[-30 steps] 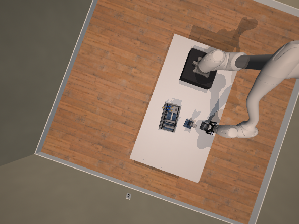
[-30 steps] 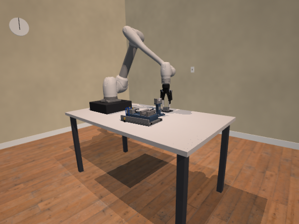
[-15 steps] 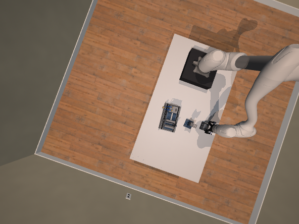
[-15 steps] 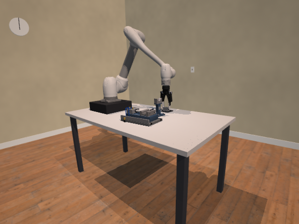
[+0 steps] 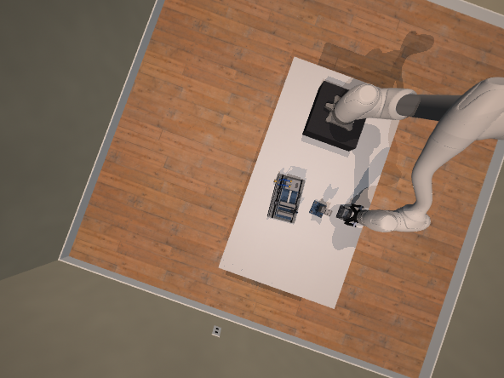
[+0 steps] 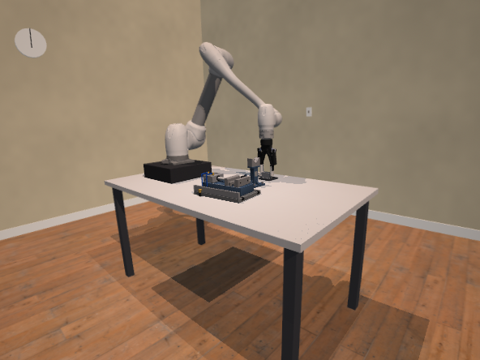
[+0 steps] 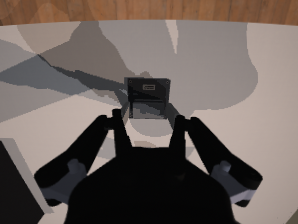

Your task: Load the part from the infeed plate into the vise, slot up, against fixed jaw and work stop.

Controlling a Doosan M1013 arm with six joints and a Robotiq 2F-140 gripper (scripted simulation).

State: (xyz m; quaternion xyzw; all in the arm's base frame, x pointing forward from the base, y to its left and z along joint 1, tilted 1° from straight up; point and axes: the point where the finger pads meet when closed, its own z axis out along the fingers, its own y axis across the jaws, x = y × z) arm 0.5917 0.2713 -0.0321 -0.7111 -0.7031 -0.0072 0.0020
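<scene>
Now: hand 10 mm to the right of the part and 30 mm above it. Also, from my hand: vise base (50 mm ahead, 390 mm to the right, 10 mm below).
</scene>
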